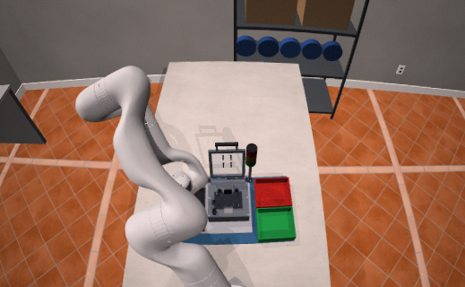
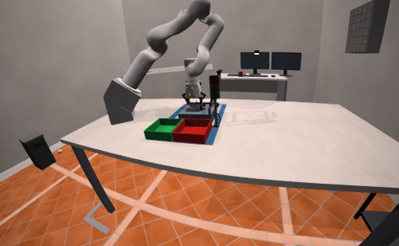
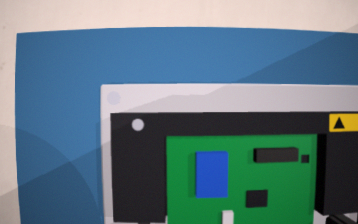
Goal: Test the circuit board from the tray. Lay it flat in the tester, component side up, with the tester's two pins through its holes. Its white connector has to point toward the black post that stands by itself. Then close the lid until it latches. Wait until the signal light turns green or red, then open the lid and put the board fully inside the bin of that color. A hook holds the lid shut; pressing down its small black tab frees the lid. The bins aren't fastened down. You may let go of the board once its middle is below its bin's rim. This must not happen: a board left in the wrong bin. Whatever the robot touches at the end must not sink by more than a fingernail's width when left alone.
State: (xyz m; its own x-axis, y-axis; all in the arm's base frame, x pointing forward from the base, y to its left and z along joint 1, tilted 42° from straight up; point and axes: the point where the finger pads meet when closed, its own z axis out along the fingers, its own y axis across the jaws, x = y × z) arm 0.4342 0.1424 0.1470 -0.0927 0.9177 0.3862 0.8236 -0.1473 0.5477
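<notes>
Now: hand 1 cm above the green circuit board. Also, from my hand: red bin (15 cm ahead, 36 cm to the right, 1 cm below); then tester lid (20 cm ahead, 15 cm to the right, 15 cm above); then green bin (37 cm to the right, 1 cm below).
</notes>
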